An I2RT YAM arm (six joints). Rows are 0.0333 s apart.
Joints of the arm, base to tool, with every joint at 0 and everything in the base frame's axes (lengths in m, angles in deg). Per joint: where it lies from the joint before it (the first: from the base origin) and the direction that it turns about. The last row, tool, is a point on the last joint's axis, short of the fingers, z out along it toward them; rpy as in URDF.
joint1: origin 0 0 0.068 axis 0 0 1
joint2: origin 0.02 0.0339 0.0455 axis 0 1 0
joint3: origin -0.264 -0.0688 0 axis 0 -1 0
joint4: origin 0.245 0.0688 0.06 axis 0 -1 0
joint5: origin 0.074 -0.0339 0.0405 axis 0 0 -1
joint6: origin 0.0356 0 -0.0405 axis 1 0 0
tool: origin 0 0 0 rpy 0 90 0
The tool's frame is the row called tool.
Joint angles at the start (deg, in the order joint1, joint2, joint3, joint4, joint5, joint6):
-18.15, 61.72, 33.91, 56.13, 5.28, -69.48
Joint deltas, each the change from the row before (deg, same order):
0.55, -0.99, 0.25, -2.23, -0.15, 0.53
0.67, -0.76, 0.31, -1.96, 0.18, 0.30
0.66, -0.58, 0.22, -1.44, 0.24, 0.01
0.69, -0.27, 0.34, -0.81, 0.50, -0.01
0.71, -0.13, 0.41, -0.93, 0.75, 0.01
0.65, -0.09, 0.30, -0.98, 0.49, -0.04
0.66, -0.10, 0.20, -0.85, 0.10, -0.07
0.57, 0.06, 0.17, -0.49, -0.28, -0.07
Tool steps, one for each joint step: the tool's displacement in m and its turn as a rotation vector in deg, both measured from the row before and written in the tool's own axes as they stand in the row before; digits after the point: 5 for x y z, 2 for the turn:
-0.00285, -0.00121, -0.00113, -1.17, -0.24, 0.70
-0.00302, -0.00074, -0.00073, -1.00, -0.06, 0.52
-0.00279, -0.00038, -0.00074, -0.75, -0.09, 0.24
-0.00293, -0.00063, 0.00011, -0.26, -0.03, 0.27
-0.00271, -0.00014, 0.00051, -0.35, 0.25, 0.27
-0.00230, 0.00066, 0.00028, -0.61, 0.13, 0.16
-0.00244, 0.00098, -0.00003, -0.72, -0.26, 0.13
-0.00226, 0.00120, 0.00026, -0.67, -0.60, 0.11

